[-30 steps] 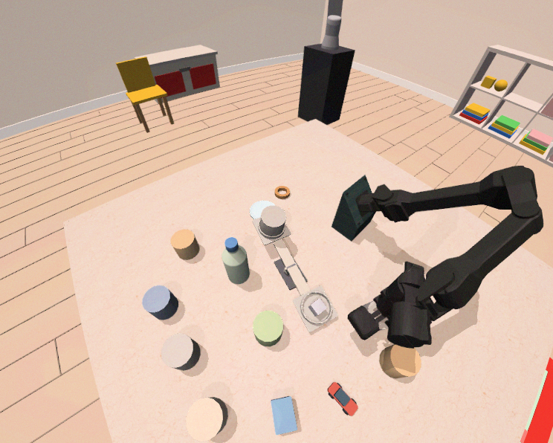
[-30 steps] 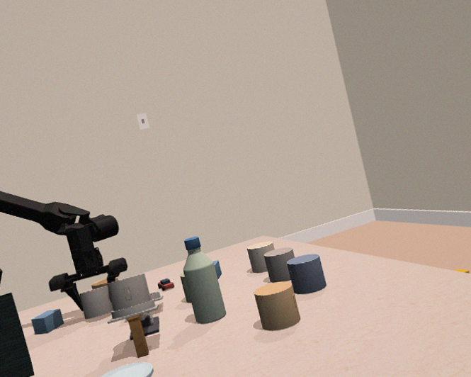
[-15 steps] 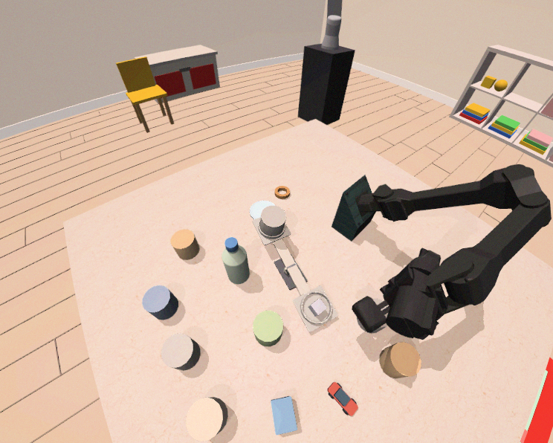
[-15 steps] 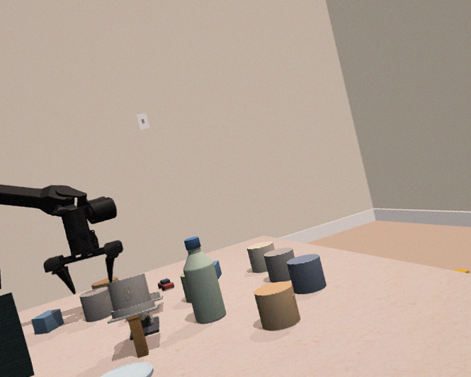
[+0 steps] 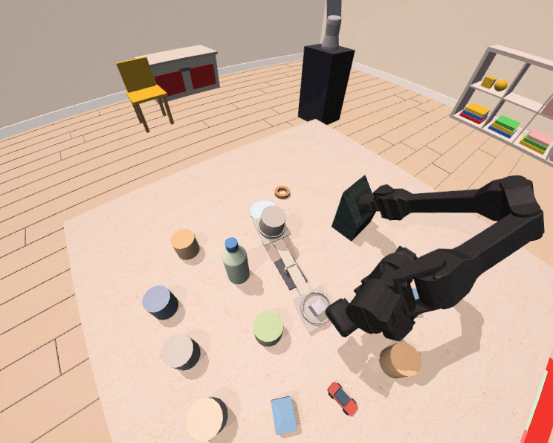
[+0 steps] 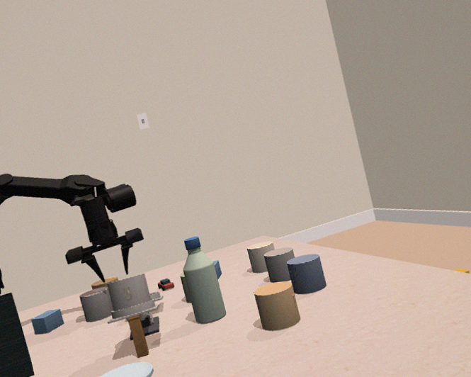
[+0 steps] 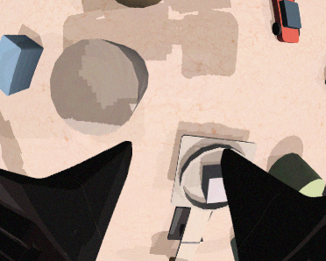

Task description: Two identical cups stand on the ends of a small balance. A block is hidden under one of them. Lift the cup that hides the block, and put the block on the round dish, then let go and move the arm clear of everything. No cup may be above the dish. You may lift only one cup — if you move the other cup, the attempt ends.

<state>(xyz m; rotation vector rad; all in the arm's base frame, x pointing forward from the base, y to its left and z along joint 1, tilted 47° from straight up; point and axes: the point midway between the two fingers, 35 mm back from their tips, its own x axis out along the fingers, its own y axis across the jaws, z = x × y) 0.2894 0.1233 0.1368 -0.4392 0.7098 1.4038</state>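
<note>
Now: the pale block 70 mm to the right of my gripper tip, 50 mm below it and 40 mm ahead of it. From my gripper tip the other things lie so: balance 200 mm to the right, 50 mm below, 10 mm ahead; then green cylinder 150 mm ahead, 130 mm to the right, 50 mm below; then red toy car 140 mm ahead, 100 mm to the left, 70 mm below.
</note>
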